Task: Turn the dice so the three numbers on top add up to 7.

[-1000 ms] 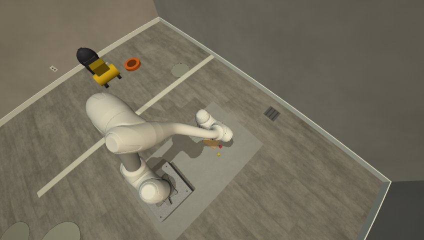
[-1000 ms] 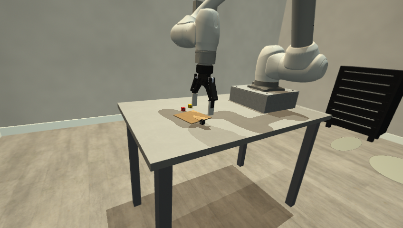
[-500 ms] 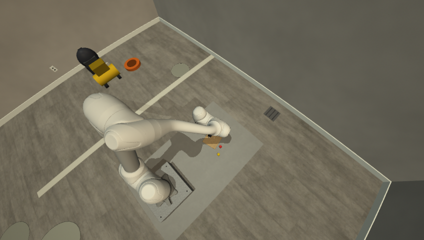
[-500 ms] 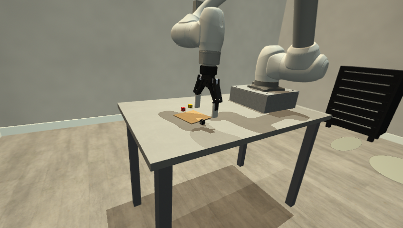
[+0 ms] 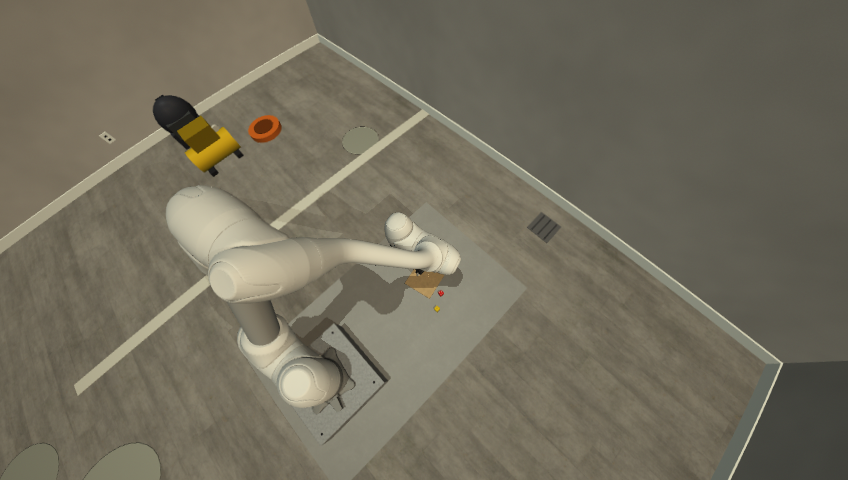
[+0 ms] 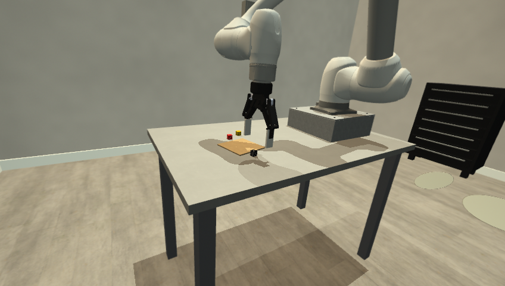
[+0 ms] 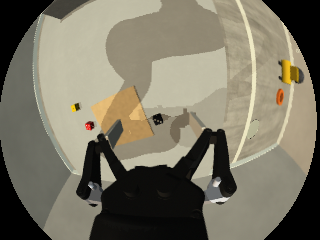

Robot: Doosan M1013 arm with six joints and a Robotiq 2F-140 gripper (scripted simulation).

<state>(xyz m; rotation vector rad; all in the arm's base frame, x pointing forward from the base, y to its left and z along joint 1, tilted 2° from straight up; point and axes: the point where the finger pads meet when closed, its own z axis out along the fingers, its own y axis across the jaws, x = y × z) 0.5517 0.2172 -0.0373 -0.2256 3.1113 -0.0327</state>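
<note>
Right now the small white die is 10 mm ahead of my hand, 10 mm to the left of it and 50 mm below it. The rest, counted from my hand: tan mat (30 mm ahead, 90 mm to the right, 60 mm below); then yellow die (20 mm behind, 240 mm to the right, 50 mm below); then red die (40 mm ahead, 200 mm to the right, 50 mm below).
</note>
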